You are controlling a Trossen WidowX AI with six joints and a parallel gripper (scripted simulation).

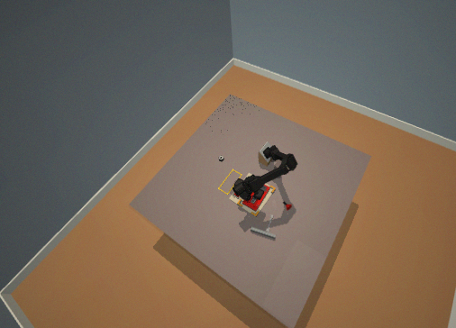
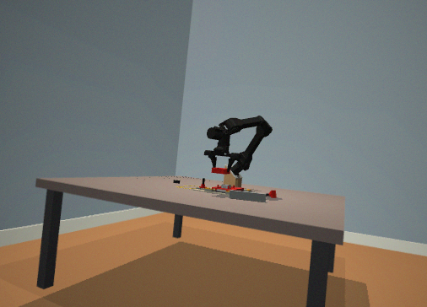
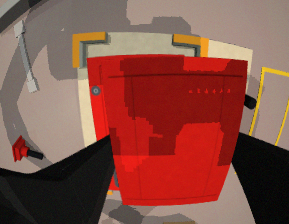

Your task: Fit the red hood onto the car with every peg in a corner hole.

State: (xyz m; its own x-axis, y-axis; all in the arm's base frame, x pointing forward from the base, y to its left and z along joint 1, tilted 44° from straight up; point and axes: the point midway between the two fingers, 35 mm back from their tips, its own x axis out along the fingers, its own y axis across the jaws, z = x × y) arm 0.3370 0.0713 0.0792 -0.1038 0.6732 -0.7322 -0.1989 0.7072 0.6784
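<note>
My gripper tip is 40 mm past the pale jig plate and 100 mm above it. From my gripper tip the other things lie so: red hood (10 mm above).
</note>
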